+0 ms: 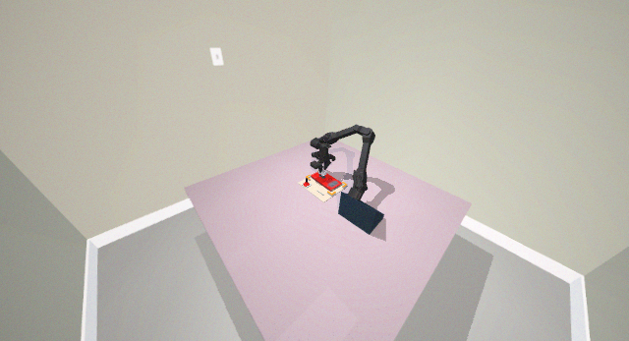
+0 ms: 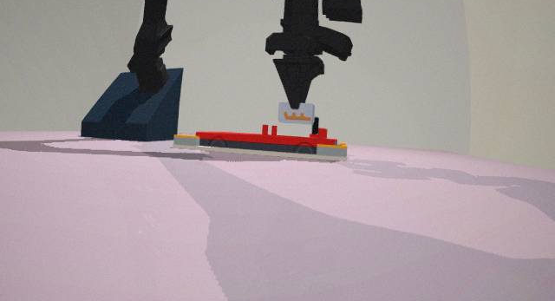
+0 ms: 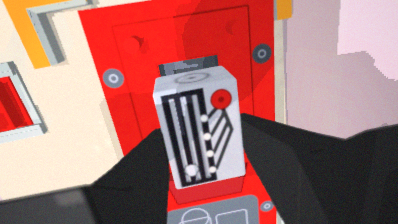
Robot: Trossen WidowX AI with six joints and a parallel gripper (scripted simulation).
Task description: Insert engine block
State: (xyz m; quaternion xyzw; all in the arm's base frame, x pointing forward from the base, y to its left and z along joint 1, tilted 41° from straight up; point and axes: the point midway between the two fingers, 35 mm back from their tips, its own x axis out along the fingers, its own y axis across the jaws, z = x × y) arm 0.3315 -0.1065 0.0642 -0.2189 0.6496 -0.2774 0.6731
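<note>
My gripper tip is 10 mm above the engine block. From my gripper tip the other things lie so: beige plate: 50 mm below, 40 mm behind, 30 mm to the left; then black peg: 130 mm to the left, 30 mm below, 20 mm ahead.
</note>
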